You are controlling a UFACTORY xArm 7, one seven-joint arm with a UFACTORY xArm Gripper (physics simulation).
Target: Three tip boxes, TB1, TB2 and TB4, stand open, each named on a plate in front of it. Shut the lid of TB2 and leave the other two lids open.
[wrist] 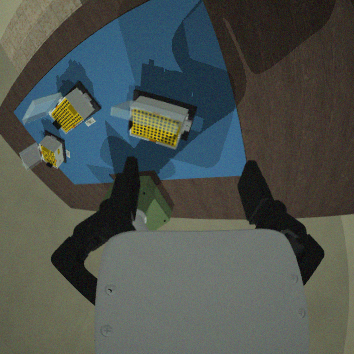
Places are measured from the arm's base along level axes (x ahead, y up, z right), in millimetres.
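Where they show: gripper, fingertip midpoint: (191,171).
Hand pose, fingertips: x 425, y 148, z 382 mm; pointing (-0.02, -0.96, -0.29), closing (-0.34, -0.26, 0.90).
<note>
Each offset is from my fingertips to the top centre of the thing. "pt": to the spot under its first point. Level surfaces: height alone.
Three tip boxes with yellow perforated racks stand in the wrist view: a large one {pt dy -136, dx -39, dz -98 mm} (156,127) near the upper middle, one {dy -208, dx +5, dz -417 mm} (67,115) at the upper left and a small one {dy -208, dx -123, dz -692 mm} (50,151) at the far left. Clear lids {pt dy -197, dx +66, dz -450 mm} (42,107) {pt dy -182, dx -77, dz -748 mm} (30,156) stand open on the two left boxes. A pale clear lid {pt dy -141, dx +4, dz -153 mm} (120,110) shows at the large box's upper left side and looks open. Small white plates {pt dy -280, dx -61, dz -399 mm} (90,121) {pt dy -282, dx -176, dz -644 mm} (68,154) lie by the two left boxes; the names are too small to read. My gripper (191,171) is open and empty, below the large box in the view, apart from it.
The boxes are on a blue mat {dy -283 mm} (220,150) on a dark wooden table {dy -286 mm} (300,125). A green base plate (155,207) with a grey part shows behind the left finger, by the table edge. Dark shadows fall across the mat and the table.
</note>
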